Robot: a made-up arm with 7 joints. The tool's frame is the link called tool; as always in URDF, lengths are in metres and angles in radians. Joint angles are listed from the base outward. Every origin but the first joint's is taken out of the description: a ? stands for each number. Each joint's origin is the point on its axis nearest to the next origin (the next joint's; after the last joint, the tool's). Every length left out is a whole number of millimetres.
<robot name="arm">
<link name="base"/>
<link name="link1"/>
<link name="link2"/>
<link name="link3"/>
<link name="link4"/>
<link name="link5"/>
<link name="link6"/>
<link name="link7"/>
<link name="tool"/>
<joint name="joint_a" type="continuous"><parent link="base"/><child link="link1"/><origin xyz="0 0 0.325" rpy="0 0 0"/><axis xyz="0 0 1"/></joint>
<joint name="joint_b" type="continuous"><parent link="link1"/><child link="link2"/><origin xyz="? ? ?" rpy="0 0 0"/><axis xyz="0 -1 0"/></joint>
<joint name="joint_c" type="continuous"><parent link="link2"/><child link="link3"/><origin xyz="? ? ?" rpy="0 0 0"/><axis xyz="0 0 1"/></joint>
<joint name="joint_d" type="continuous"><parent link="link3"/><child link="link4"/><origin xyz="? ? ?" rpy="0 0 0"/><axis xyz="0 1 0"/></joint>
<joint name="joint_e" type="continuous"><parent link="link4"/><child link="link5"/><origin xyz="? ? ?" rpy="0 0 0"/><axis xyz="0 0 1"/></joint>
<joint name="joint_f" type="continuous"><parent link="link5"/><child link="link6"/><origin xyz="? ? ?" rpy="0 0 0"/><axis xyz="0 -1 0"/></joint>
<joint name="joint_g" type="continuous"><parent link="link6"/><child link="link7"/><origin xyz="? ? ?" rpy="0 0 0"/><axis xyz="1 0 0"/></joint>
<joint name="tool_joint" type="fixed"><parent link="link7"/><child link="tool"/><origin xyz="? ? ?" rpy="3.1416 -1.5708 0"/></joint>
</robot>
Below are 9 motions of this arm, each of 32 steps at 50 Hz.
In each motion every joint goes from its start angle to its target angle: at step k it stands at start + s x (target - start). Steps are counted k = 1, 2, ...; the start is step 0. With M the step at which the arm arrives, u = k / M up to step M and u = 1 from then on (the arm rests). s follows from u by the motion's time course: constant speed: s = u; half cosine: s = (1 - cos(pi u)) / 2; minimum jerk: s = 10 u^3 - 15 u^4 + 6 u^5.
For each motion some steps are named. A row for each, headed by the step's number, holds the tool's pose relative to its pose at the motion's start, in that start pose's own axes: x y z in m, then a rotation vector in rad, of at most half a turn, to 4 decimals.
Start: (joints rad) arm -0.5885 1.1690 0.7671 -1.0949 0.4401 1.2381 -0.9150
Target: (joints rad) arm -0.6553 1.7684 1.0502 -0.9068 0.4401 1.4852 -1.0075
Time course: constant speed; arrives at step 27
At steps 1, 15, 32:
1: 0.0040 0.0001 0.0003 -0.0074 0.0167 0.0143
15: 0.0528 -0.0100 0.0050 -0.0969 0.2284 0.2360
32: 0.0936 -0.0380 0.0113 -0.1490 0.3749 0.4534

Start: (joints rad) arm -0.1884 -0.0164 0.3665 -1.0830 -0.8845 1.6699 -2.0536
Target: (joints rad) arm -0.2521 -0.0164 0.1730 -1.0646 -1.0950 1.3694 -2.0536
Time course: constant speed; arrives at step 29
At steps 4, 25, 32:
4: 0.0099 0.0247 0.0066 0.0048 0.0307 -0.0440
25: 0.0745 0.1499 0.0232 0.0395 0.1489 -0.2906
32: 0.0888 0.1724 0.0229 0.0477 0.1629 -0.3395

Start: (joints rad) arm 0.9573 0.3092 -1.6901 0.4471 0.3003 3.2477 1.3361
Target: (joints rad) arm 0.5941 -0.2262 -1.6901 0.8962 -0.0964 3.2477 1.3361
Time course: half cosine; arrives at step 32
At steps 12, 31, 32:
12: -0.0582 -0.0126 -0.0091 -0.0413 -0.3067 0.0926
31: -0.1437 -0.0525 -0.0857 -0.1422 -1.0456 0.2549
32: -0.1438 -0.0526 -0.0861 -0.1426 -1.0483 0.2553

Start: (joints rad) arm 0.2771 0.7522 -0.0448 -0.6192 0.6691 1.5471 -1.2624
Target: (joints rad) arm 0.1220 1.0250 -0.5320 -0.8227 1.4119 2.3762 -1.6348
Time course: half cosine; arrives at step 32
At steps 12, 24, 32:
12: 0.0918 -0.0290 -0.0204 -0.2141 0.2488 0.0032
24: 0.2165 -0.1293 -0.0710 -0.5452 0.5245 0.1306
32: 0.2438 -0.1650 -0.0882 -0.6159 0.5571 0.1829

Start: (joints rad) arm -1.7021 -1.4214 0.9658 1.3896 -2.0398 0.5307 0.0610
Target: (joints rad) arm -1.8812 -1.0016 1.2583 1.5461 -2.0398 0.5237 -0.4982
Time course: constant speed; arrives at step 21
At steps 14, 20, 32:
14: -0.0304 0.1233 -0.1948 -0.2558 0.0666 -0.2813
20: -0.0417 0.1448 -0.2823 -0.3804 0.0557 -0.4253
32: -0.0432 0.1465 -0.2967 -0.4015 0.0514 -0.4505

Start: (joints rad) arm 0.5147 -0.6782 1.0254 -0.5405 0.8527 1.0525 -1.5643
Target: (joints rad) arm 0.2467 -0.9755 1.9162 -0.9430 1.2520 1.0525 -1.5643
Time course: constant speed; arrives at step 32
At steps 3, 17, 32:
3: -0.0205 0.0286 -0.0290 -0.0714 0.0287 0.0700
17: -0.1075 0.1484 -0.1989 -0.4491 0.1969 0.3426
32: -0.1784 0.2274 -0.4350 -0.9088 0.4503 0.5227

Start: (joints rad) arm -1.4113 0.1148 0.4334 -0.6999 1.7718 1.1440 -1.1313
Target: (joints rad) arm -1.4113 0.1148 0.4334 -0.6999 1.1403 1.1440 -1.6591
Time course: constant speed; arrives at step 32
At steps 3, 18, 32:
3: 0.0116 0.0035 -0.0037 -0.0099 -0.0224 -0.1034
18: 0.0725 0.0109 -0.0185 -0.0427 -0.1425 -0.6197
32: 0.1303 0.0022 -0.0261 -0.0474 -0.2672 -1.0995

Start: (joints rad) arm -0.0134 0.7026 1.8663 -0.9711 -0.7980 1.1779 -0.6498
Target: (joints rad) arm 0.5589 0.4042 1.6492 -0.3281 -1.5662 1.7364 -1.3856
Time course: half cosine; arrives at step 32
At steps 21, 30, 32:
21: -0.0583 -0.0598 0.0724 -0.0992 0.0204 -1.0659
30: -0.1055 -0.1088 0.0926 -0.0575 0.1051 -1.4027
32: -0.1075 -0.1109 0.0931 -0.0556 0.1096 -1.4147

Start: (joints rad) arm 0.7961 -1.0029 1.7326 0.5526 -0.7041 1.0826 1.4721
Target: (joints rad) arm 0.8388 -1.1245 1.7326 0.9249 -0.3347 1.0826 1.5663
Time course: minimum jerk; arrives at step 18
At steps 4, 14, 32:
4: -0.0033 0.0175 0.0174 -0.0247 -0.0306 0.0317
14: -0.0745 0.2420 0.1677 -0.3334 -0.3264 0.4087
32: -0.0840 0.2642 0.1767 -0.3643 -0.3490 0.4445

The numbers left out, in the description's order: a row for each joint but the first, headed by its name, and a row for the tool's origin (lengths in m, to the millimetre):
joint_b: 0 -0.045 0
joint_c: 0 0 0.251
joint_d: 0.013 0.053 0
joint_e: -0.027 0 0.511
joint_f: 0 -0.155 0
joint_g: 0.024 0 0.173
tool: 0 0 0

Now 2 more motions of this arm.
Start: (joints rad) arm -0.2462 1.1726 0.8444 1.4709 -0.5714 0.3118 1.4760
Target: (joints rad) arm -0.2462 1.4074 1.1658 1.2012 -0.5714 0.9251 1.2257
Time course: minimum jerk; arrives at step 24
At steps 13, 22, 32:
13: -0.0701 0.0175 -0.2975 0.6458 0.1566 -0.2133
22: -0.1417 0.1011 -0.4803 1.0999 0.2943 -0.3698
32: -0.1426 0.1024 -0.4823 1.1054 0.2961 -0.3716

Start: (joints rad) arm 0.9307 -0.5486 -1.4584 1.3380 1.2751 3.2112 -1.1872
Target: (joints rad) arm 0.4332 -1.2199 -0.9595 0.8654 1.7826 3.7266 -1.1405
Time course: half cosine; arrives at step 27
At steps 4, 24, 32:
4: 0.0007 -0.0040 -0.0168 -0.0148 0.0101 0.0126
24: -0.0973 0.0391 -0.3534 -0.1857 -0.0276 -0.0989
32: -0.1016 0.0444 -0.3639 -0.1925 -0.0327 -0.1148

